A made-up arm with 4 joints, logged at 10 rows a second.
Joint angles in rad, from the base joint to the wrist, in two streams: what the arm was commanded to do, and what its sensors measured. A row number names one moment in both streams.
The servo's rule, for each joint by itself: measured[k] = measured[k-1] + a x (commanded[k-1-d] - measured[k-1]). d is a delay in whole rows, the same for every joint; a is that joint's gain. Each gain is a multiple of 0.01, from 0.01 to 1. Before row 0 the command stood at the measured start. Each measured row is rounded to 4 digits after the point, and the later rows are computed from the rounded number. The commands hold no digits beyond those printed.
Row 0, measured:
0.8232, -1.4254, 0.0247, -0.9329
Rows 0 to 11, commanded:
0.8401, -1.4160, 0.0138, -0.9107
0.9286, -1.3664, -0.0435, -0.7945
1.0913, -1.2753, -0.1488, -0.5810
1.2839, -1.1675, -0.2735, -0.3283
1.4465, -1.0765, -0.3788, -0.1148
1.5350, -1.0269, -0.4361, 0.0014
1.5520, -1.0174, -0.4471, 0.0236
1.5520, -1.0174, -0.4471, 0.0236
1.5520, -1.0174, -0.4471, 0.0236
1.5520, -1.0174, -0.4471, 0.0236
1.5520, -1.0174, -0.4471, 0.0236
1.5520, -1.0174, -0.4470, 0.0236
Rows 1 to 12, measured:
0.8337, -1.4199, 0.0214, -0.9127
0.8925, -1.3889, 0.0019, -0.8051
1.0158, -1.3230, -0.0433, -0.6012
1.1820, -1.2328, -0.1124, -0.3529
1.3460, -1.1421, -0.1923, -0.1362
1.4632, -1.0753, -0.2654, -0.0110
1.5183, -1.0417, -0.3199, 0.0205
1.5392, -1.0276, -0.3581, 0.0233
1.5471, -1.0217, -0.3848, 0.0236
1.5501, -1.0192, -0.4035, 0.0236
1.5513, -1.0182, -0.4166, 0.0236
1.5517, -1.0177, -0.4257, 0.0236
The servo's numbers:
d 0
a 0.62 0.58 0.30 0.91

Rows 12 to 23, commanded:
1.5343, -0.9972, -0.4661, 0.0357
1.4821, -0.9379, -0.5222, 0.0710
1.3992, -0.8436, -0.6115, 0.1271
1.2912, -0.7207, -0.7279, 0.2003
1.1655, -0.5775, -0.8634, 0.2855
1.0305, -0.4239, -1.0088, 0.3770
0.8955, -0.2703, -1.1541, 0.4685
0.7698, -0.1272, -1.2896, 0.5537
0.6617, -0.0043, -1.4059, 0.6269
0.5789, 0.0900, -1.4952, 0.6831
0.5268, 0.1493, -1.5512, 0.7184
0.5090, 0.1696, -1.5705, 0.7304
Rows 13 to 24, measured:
1.5409, -1.0058, -0.4378, 0.0346
1.5044, -0.9664, -0.4631, 0.0677
1.4392, -0.8952, -0.5076, 0.1218
1.3474, -0.7940, -0.5737, 0.1932
1.2346, -0.6684, -0.6606, 0.2772
1.1081, -0.5266, -0.7651, 0.3680
0.9763, -0.3779, -0.8818, 0.4595
0.8483, -0.2325, -1.0041, 0.5452
0.7326, -0.1001, -1.1246, 0.6195
0.6373, 0.0102, -1.2358, 0.6774
0.5688, 0.0909, -1.3304, 0.7147
0.5317, 0.1365, -1.4024, 0.7290

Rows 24 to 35, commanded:
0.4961, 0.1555, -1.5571, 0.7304
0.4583, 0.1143, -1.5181, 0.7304
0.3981, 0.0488, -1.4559, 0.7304
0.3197, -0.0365, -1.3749, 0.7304
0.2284, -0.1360, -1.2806, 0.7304
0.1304, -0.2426, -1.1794, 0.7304
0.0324, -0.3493, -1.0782, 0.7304
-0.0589, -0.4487, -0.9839, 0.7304
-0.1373, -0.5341, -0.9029, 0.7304
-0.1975, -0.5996, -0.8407, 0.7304
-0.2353, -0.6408, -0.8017, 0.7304
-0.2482, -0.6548, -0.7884, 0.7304
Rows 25 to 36, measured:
0.5096, 0.1475, -1.4488, 0.7303
0.4778, 0.1282, -1.4696, 0.7304
0.4284, 0.0821, -1.4655, 0.7304
0.3610, 0.0133, -1.4383, 0.7304
0.2788, -0.0733, -1.3910, 0.7304
0.1868, -0.1715, -1.3275, 0.7304
0.0911, -0.2746, -1.2527, 0.7304
-0.0019, -0.3756, -1.1721, 0.7304
-0.0858, -0.4675, -1.0913, 0.7304
-0.1551, -0.5441, -1.0161, 0.7304
-0.2048, -0.6002, -0.9518, 0.7304
-0.2317, -0.6319, -0.9028, 0.7304

